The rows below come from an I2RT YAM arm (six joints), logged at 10 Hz.
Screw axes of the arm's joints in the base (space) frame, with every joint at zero. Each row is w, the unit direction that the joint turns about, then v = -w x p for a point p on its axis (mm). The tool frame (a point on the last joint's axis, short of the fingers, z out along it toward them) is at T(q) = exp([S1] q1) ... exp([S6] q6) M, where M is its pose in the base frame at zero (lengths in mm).
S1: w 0 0 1 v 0 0 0
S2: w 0 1 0 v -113.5 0 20
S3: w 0 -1 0 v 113.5 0 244
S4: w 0 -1 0 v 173.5 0 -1
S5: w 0 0 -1 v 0 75 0
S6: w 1 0 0 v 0 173.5 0
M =
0 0 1 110.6
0 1 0 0
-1 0 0 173.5
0 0 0 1
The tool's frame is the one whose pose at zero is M.
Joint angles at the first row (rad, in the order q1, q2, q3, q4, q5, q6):
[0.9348, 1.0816, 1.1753, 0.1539, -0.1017, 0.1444]
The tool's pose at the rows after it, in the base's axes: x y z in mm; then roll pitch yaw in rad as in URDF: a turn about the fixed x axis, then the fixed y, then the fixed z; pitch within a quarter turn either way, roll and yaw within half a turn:
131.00, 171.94, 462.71, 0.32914, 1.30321, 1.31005
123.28, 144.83, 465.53, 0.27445, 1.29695, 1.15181
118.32, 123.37, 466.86, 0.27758, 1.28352, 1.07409
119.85, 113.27, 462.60, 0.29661, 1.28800, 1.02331
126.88, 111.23, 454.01, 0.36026, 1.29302, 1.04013
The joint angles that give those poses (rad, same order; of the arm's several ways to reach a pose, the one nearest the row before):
[0.9103, 1.0035, 1.1671, 0.0897, -0.0575, 0.1033]
[0.8652, 0.9167, 1.1454, 0.0346, -0.0020, 0.0765]
[0.8116, 0.8524, 1.1295, -0.0010, 0.0253, 0.0736]
[0.7682, 0.8246, 1.1074, -0.0122, 0.0511, 0.0706]
[0.7333, 0.8226, 1.0731, 0.0096, 0.0643, 0.0831]

